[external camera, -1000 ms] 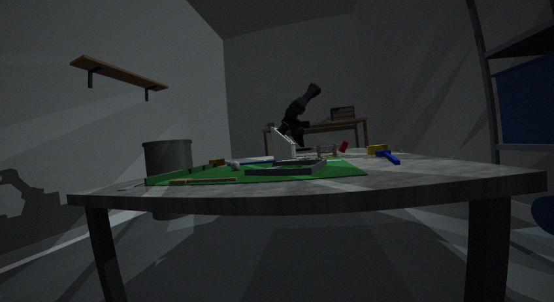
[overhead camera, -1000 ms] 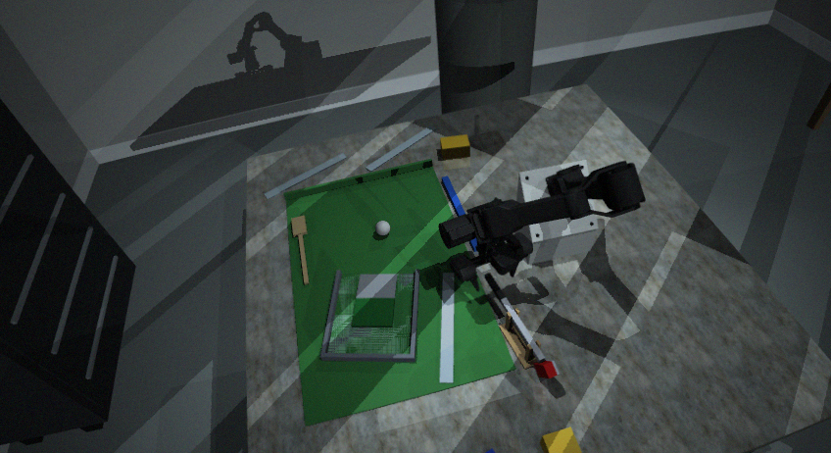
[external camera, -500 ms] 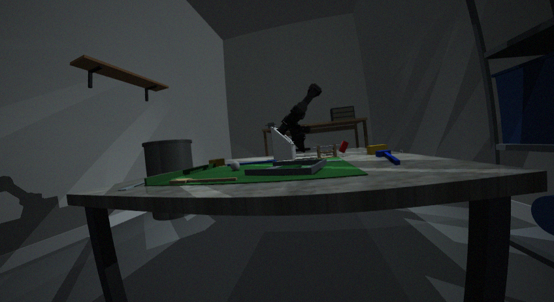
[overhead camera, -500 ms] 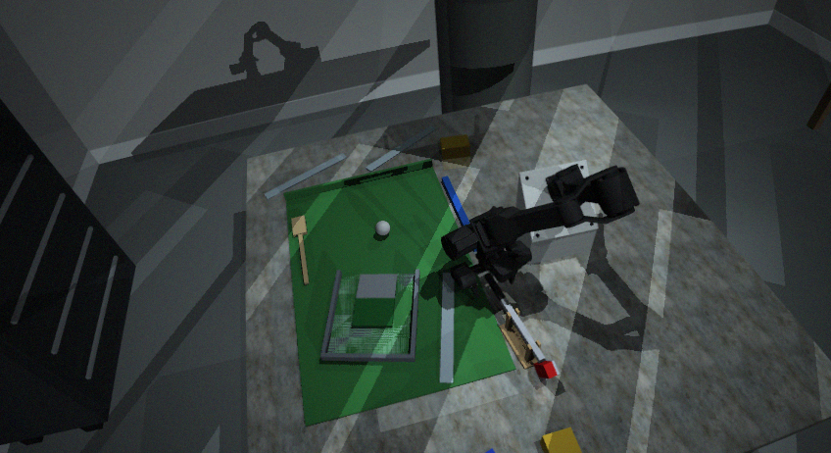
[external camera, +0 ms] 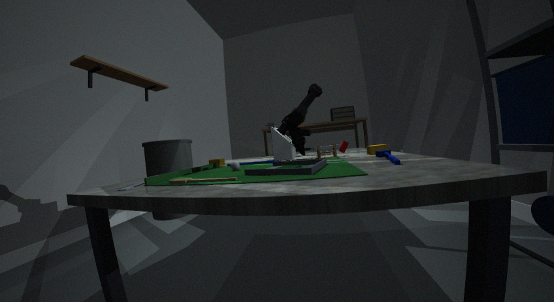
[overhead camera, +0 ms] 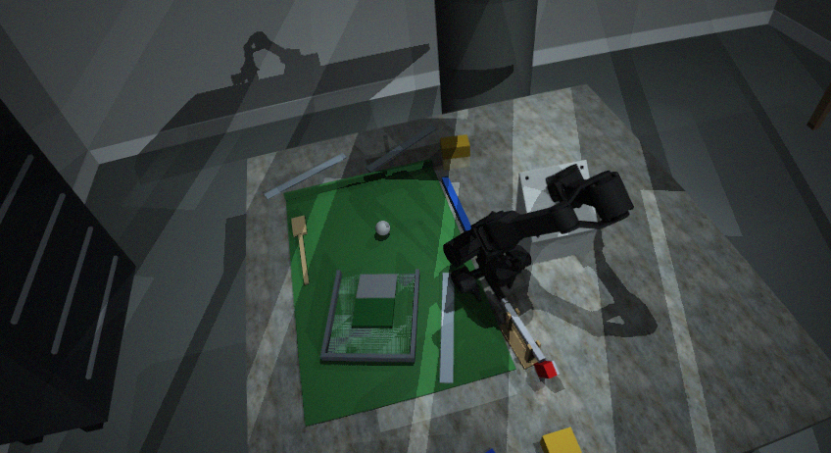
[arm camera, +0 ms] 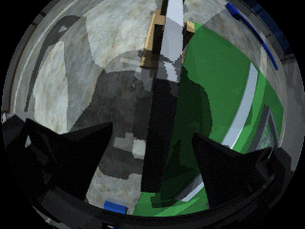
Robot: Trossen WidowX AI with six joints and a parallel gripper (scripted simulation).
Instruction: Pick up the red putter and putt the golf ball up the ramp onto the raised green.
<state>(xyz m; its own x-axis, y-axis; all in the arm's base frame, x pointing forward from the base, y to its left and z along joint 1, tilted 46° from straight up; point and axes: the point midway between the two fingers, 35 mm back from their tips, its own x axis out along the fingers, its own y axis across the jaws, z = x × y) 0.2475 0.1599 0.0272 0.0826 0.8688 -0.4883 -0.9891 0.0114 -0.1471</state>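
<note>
The red putter lies 10 mm behind my gripper tip, 110 mm to the left of it and 30 mm above it. The rest, counted from my gripper tip: wooden stand: 10 mm behind, 130 mm to the left; then grey frame: 290 mm ahead, 50 mm to the right, 20 mm below; then green mat: 240 mm ahead, 200 mm to the right, 30 mm below.
</note>
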